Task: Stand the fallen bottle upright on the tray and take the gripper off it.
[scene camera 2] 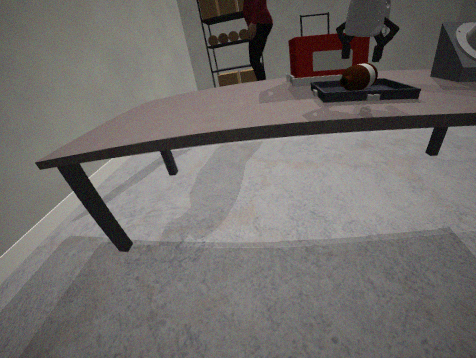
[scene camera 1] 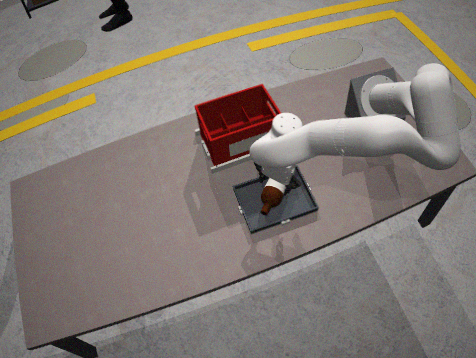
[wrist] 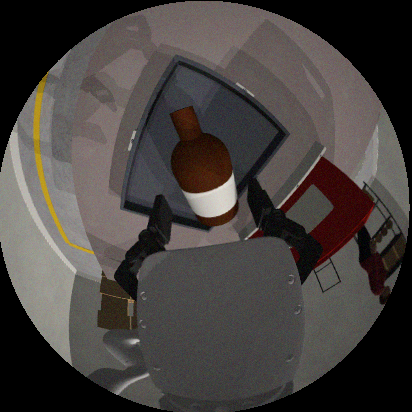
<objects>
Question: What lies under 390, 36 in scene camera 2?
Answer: My gripper.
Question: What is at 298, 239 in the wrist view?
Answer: My gripper.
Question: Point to a brown bottle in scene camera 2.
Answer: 358, 77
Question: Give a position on a pale rail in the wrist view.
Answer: At 311, 157
</objects>
